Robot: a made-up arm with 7 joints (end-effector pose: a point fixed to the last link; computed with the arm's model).
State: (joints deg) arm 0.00 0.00 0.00 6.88 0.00 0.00 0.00
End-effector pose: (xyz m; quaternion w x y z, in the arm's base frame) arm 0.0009 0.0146 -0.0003 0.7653 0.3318 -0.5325 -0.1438
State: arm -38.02 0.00 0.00 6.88 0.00 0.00 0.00
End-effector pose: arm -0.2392 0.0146 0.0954 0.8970 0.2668 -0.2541 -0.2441
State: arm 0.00 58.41 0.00 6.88 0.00 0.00 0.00
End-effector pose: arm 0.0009 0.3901 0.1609 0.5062 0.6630 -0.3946 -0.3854
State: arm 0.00 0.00 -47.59 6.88 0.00 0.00 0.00
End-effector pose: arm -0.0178 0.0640 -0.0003 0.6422 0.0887 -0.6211 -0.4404
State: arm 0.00 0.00 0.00 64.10 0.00 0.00 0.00
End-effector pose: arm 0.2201 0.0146 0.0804 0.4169 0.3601 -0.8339 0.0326
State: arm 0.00 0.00 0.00 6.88 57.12 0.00 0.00
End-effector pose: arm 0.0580 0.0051 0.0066 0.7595 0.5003 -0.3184 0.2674
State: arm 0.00 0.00 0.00 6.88 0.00 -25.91 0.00
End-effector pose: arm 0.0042 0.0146 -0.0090 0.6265 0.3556 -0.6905 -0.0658
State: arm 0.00 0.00 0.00 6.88 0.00 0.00 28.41
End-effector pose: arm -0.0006 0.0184 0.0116 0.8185 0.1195 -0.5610 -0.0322
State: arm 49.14 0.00 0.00 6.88 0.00 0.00 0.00
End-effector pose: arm 0.3072 0.0146 0.1224 0.4746 0.3615 -0.8025 0.0071
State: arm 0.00 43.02 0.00 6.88 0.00 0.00 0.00
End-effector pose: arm 0.0009 0.3105 0.0820 0.5904 0.5893 -0.4426 -0.3290
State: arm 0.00 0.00 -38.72 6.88 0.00 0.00 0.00
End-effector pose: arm -0.0175 0.0539 -0.0003 0.6744 0.1365 -0.6123 -0.3894
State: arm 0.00 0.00 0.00 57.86 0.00 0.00 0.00
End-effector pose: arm 0.2016 0.0146 0.0614 0.4617 0.3614 -0.8100 0.0130
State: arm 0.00 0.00 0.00 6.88 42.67 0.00 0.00
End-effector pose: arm 0.0431 0.0019 0.0048 0.7793 0.4680 -0.3824 0.1657
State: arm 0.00 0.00 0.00 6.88 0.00 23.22 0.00
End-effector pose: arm 0.0013 0.0146 0.0080 0.8568 0.2960 -0.3675 -0.2077
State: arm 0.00 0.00 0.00 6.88 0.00 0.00 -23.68
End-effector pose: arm 0.0021 0.0161 -0.0107 0.6850 0.4937 -0.4837 -0.2304
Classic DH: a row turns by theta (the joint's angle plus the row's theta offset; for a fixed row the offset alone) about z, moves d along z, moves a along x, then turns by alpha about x. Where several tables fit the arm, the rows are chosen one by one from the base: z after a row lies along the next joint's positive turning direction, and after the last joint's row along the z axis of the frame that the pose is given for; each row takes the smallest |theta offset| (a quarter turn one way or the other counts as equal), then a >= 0, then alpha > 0; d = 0 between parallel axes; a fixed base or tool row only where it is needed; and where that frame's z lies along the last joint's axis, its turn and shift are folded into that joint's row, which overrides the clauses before.
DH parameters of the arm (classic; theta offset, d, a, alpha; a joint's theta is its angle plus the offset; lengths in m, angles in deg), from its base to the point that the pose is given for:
base (fixed): 0 0.396 0.0198 90
joint 1: 90 -0.0581 0.0202 90
joint 2: -90 0.0278 0.0023 -90
joint 3: 90 -0.1752 0.0111 -90
joint 4: 0 -0.0023 0.0268 90
joint 5: 0 -0.2348 0.0168 90
joint 6: -90 -0.0225 0.0021 -90
joint 7: 42.09 -0.0162 0.016 -28.55
tool (fixed): 96.37 0.042 0 0

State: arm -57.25 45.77 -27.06 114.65 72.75 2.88 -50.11
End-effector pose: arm 0.0222 0.0104 0.1565 0.7617 0.4707 -0.4452 0.0053
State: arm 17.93 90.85 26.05 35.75 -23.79 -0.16 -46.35
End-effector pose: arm 0.1051 0.4849 0.4690 0.2917 -0.8799 0.1542 0.3419
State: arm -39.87 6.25 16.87 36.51 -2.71 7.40 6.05
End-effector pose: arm -0.1386 0.0832 0.0348 0.8167 0.4011 -0.3787 -0.1694
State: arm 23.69 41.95 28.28 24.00 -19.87 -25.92 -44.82
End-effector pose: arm 0.2101 0.3483 0.1394 0.0372 -0.8746 0.4769 0.0784
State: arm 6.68 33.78 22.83 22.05 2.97 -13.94 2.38
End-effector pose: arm 0.1262 0.2641 0.0589 0.4068 0.6428 -0.6469 -0.0544
